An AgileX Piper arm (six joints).
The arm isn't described. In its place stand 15 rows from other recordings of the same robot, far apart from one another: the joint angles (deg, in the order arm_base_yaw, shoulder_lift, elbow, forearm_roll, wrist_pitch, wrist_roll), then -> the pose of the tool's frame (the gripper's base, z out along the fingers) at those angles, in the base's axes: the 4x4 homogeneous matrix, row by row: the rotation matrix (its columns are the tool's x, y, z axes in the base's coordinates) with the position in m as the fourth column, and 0 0 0 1 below.
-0.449 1.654 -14.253 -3.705 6.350 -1.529 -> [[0.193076, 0.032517, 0.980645, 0.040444], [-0.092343, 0.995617, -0.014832, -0.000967], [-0.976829, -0.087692, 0.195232, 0.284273], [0, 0, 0, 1]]
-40.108 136.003 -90.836 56.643 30.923 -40.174 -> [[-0.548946, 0.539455, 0.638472, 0.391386], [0.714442, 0.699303, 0.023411, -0.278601], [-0.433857, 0.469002, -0.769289, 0.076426], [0, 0, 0, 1]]
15.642 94.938 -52.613 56.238 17.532 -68.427 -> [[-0.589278, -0.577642, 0.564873, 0.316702], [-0.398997, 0.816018, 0.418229, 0.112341], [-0.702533, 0.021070, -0.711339, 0.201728], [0, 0, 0, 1]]
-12.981 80.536 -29.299 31.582 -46.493 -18.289 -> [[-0.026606, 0.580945, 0.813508, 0.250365], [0.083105, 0.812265, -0.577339, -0.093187], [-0.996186, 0.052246, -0.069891, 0.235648], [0, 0, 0, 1]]
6.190 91.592 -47.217 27.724 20.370 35.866 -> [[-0.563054, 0.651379, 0.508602, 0.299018], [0.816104, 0.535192, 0.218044, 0.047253], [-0.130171, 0.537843, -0.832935, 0.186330], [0, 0, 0, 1]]
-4.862 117.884 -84.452 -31.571 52.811 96.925 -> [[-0.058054, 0.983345, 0.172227, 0.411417], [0.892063, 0.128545, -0.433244, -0.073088], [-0.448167, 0.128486, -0.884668, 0.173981], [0, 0, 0, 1]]
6.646 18.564 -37.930 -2.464 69.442 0.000 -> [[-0.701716, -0.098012, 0.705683, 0.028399], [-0.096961, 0.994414, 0.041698, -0.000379], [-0.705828, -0.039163, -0.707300, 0.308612], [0, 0, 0, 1]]
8.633 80.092 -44.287 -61.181 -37.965 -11.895 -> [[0.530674, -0.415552, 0.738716, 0.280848], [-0.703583, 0.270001, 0.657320, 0.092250], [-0.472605, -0.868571, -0.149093, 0.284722], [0, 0, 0, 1]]
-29.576 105.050 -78.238 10.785 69.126 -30.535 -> [[-0.995959, 0.045658, 0.077341, 0.312810], [0.057400, 0.985906, 0.157145, -0.159233], [-0.069076, 0.160949, -0.984543, 0.223321], [0, 0, 0, 1]]
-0.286 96.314 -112.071 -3.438 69.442 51.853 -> [[-0.443528, 0.607167, 0.659266, 0.356119], [0.774230, 0.630107, -0.059441, -0.006887], [-0.451499, 0.484059, -0.749557, 0.440642], [0, 0, 0, 1]]
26.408 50.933 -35.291 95.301 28.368 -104.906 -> [[0.005448, -0.820670, 0.571377, 0.143799], [-0.149248, 0.564319, 0.811954, 0.119476], [-0.988785, -0.089700, -0.119409, 0.331014], [0, 0, 0, 1]]
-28.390 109.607 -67.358 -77.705 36.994 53.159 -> [[-0.864809, 0.455380, 0.211504, 0.321910], [0.129243, 0.608937, -0.782619, -0.234799], [-0.485182, -0.649480, -0.585469, 0.188503], [0, 0, 0, 1]]
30.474 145.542 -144.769 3.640 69.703 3.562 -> [[-0.825503, -0.459755, 0.327368, 0.463436], [-0.388309, 0.883582, 0.261724, 0.278989], [-0.409585, 0.088934, -0.907927, 0.208712], [0, 0, 0, 1]]
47.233 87.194 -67.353 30.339 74.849 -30.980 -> [[-0.379000, -0.864060, -0.331299, 0.155060], [-0.897313, 0.255612, 0.359848, 0.232984], [-0.226246, 0.433662, -0.872210, 0.284591], [0, 0, 0, 1]]
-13.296 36.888 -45.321 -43.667 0.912 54.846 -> [[0.257646, 0.194117, 0.946540, 0.121267], [0.138381, 0.962100, -0.234975, -0.029685], [-0.956279, 0.191523, 0.221019, 0.423130], [0, 0, 0, 1]]
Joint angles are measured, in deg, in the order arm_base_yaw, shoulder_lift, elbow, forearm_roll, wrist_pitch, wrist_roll. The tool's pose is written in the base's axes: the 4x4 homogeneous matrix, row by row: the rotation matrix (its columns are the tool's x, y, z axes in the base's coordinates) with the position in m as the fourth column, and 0 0 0 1 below. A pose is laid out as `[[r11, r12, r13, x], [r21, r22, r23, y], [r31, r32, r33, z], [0, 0, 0, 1]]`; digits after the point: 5 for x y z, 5 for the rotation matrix.
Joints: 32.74 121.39 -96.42 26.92 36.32 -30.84
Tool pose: [[-0.56812, -0.74934, 0.34019, 0.38695], [-0.53635, 0.65068, 0.53754, 0.27781], [-0.62415, 0.12293, -0.77157, 0.20875], [0, 0, 0, 1]]
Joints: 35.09 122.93 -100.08 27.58 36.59 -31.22
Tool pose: [[-0.52855, -0.78036, 0.33416, 0.38336], [-0.54429, 0.61361, 0.57204, 0.30002], [-0.65144, 0.12048, -0.74907, 0.21492], [0, 0, 0, 1]]
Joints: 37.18 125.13 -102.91 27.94 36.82 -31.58
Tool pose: [[-0.50207, -0.80557, 0.31461, 0.37928], [-0.56044, 0.58013, 0.59106, 0.31975], [-0.65866, 0.12044, -0.74274, 0.21090], [0, 0, 0, 1]]
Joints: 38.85 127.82 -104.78 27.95 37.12 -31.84
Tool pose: [[-0.49045, -0.82375, 0.28442, 0.37548], [-0.58575, 0.55326, 0.59229, 0.33548], [-0.64525, 0.12389, -0.75386, 0.19704], [0, 0, 0, 1]]
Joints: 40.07 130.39 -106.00 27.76 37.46 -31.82
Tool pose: [[-0.48900, -0.83453, 0.25386, 0.37223], [-0.61051, 0.53530, 0.58372, 0.34680], [-0.62302, 0.13046, -0.77125, 0.18036], [0, 0, 0, 1]]
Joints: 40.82 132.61 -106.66 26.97 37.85 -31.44
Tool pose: [[-0.49233, -0.83998, 0.22814, 0.37011], [-0.63582, 0.52607, 0.56478, 0.35316], [-0.59442, 0.13301, -0.79308, 0.16339], [0, 0, 0, 1]]
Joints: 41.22 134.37 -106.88 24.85 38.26 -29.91
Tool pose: [[-0.50138, -0.83872, 0.21251, 0.36923], [-0.66051, 0.52968, 0.53214, 0.35495], [-0.55888, 0.12643, -0.81955, 0.14767], [0, 0, 0, 1]]
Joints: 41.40 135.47 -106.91 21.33 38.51 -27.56
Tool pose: [[-0.50562, -0.83571, 0.21432, 0.36983], [-0.68394, 0.53969, 0.49088, 0.35352], [-0.52590, 0.10162, -0.84446, 0.13658], [0, 0, 0, 1]]
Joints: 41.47 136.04 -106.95 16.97 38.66 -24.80
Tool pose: [[-0.50407, -0.83230, 0.23062, 0.37163], [-0.70479, 0.55074, 0.44715, 0.35059], [-0.49918, 0.06286, -0.86421, 0.13030], [0, 0, 0, 1]]
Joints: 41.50 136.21 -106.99 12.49 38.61 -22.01
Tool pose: [[-0.49877, -0.82773, 0.25707, 0.37411], [-0.72063, 0.56083, 0.40763, 0.34738], [-0.48158, 0.01806, -0.87622, 0.12798], [0, 0, 0, 1]]
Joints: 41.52 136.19 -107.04 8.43 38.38 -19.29
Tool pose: [[-0.49471, -0.82028, 0.28705, 0.37676], [-0.72956, 0.57147, 0.37571, 0.34463], [-0.47223, -0.02356, -0.88116, 0.12790], [0, 0, 0, 1]]
